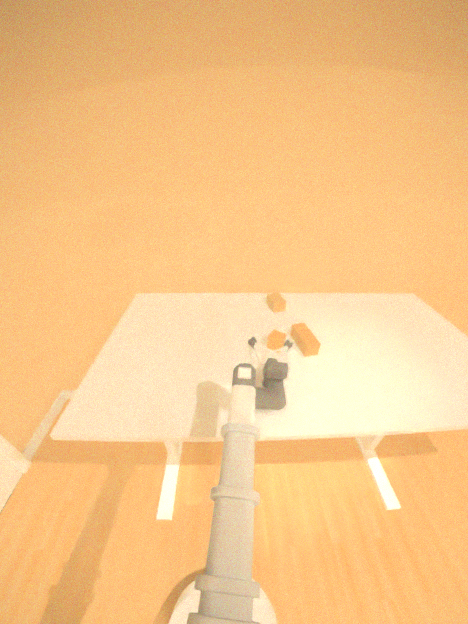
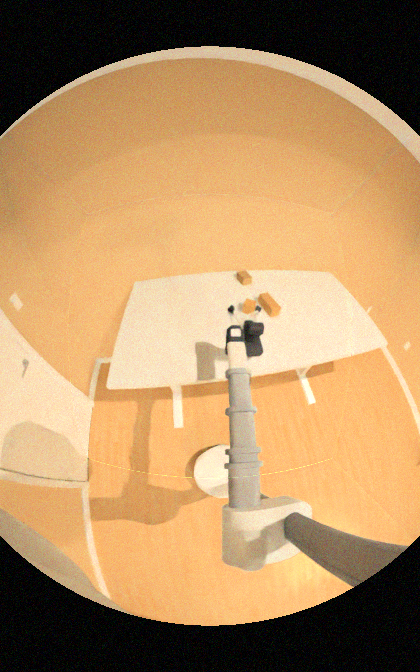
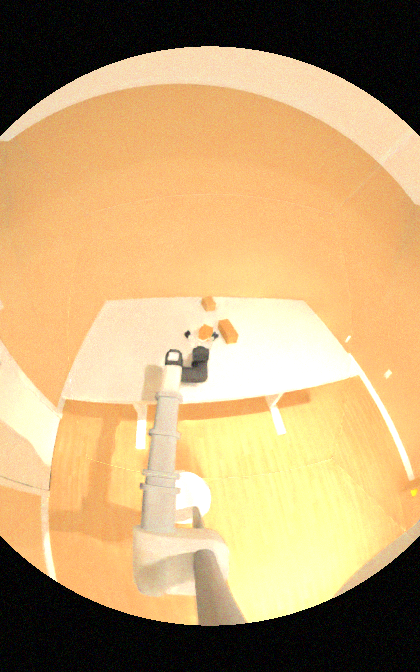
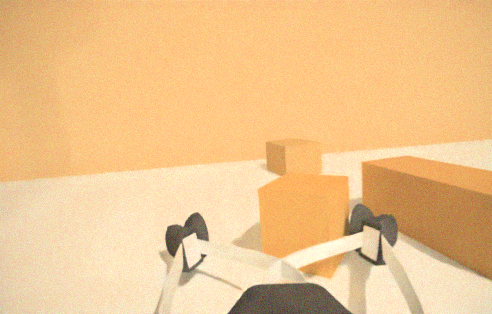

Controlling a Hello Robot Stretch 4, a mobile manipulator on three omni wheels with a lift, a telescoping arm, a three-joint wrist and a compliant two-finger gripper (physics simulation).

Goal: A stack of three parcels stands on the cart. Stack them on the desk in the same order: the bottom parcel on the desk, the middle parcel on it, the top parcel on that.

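Frame: origin at the robot's base, x ahead, y left, z up, level; centimetres.
Seen in the pictures: gripper, fingertip midpoint: (image 1: 270, 340) (image 4: 276, 226).
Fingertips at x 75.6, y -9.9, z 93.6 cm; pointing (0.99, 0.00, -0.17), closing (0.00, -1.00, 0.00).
Observation:
Offsets run from my fingertips to a thing's top centre. Level surfaces: height alone.
Three orange-brown parcels rest apart on a white desk @(dz -1.5 cm) (image 1: 151, 352) (image 2: 150, 325) (image 3: 110, 350) (image 4: 75, 225). The near block-shaped parcel @(dx -1.7, dy -2.2, dz +4.1 cm) (image 1: 276, 340) (image 2: 249, 306) (image 3: 205, 332) (image 4: 307, 215) shows between the fingertips, closer to the right one. The long parcel @(dx +0.7, dy -13.1, dz +3.7 cm) (image 1: 305, 340) (image 2: 269, 304) (image 3: 228, 331) (image 4: 430, 200) lies just right of the right fingertip. The small far parcel @(dx +26.5, dy -3.5, dz +3.5 cm) (image 1: 276, 302) (image 2: 244, 277) (image 3: 208, 303) (image 4: 302, 156) is near the back edge. My gripper (image 1: 270, 342) (image 2: 244, 309) (image 3: 201, 334) (image 4: 276, 226) is open, with a gap at the left finger. Exact depth is unclear. No separate cart can be made out.
My telescoping arm (image 1: 230, 534) (image 2: 241, 430) (image 3: 162, 455) reaches over the desk's front edge. White desk legs (image 1: 168, 491) (image 2: 178, 407) (image 3: 141, 432) stand below that edge. A pale panel (image 2: 40, 425) (image 3: 25, 440) stands at the left. A wall rises behind the desk.

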